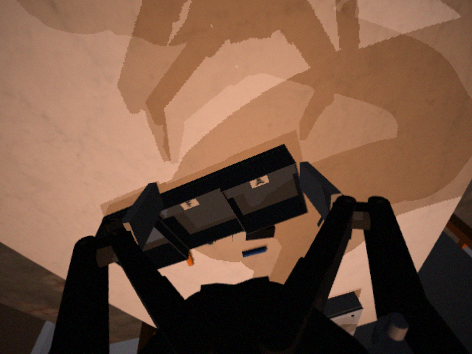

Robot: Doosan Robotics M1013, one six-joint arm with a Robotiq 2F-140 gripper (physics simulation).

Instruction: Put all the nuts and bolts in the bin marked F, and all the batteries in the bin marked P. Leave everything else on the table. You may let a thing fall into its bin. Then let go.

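Places are measured from the arm's base along level axes (x ahead, y left, z up), in centimetres.
Where they show: gripper, between the fingertips: (229, 184).
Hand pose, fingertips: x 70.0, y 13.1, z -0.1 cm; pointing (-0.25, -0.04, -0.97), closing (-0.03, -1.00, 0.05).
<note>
Things, the pixels of their top centre, and the offset from my fingertips. "spot": a spot on its surface instead. Level surfaces: height alone.
- bin marked F, centre of its top: (202, 232) dy +4.3, dx -6.4, dz +0.0 cm
- left compartment, a spot on its surface: (167, 255) spot: dy +10.8, dx -12.1, dz -1.7 cm
- blue cylinder, centre of its top: (255, 254) dy -1.8, dx -19.4, dz -3.6 cm
- small dark piece, centre of its top: (210, 242) dy +4.9, dx -14.0, dz -3.8 cm
- small dark thing, centre of its top: (331, 217) dy -14.7, dx -14.0, dz -3.9 cm
- compartment marked A, a spot on its surface: (259, 181) spot: dy -3.2, dx -1.3, dz -1.1 cm
- black block, centre of its top: (253, 235) dy -1.9, dx -13.7, dz -3.4 cm
- orange object, centre of its top: (188, 260) dy +9.3, dx -17.4, dz -3.6 cm
- table, height of its surface: dz -4.7 cm
My gripper (229, 184) is open with nothing between its fingers, high above a black three-compartment bin. The bin marked F (190, 203) is the middle compartment. The left finger hides the label of the left compartment (167, 255). A blue cylinder (254, 251), which looks like a battery, lies on the table below the bins. A small dark piece (211, 243) shows at the lower wall of the bin marked F; its kind cannot be told. A small dark thing (320, 221) shows beside the right finger, too unclear to name.
The compartment marked A (259, 181) is at the right. A black block (260, 233) lies below it. An orange object (190, 259) lies near the left compartment. A white box with a dark top (345, 310) is at the lower right. Shadows cross the table (60, 125).
</note>
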